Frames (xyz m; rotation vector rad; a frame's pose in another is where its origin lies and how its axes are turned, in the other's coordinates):
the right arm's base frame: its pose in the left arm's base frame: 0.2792 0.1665 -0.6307 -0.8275 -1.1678 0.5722
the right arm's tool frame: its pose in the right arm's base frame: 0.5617 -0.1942 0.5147 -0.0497 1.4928 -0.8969
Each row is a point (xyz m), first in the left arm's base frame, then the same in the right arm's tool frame.
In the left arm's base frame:
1: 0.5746 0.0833 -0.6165
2: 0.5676 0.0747 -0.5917
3: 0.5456 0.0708 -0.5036
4: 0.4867 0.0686 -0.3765
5: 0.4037 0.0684 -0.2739
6: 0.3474 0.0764 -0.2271
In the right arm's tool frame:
1: 0.6879 0.2891 -0.6358
2: 0.6936 0.2696 -0.6178
3: 0.6983 0.2189 -0.5425
4: 0.6831 0.1295 -0.4357
5: 0.6442 0.0342 -0.3532
6: 0.6078 -0.0168 -0.3144

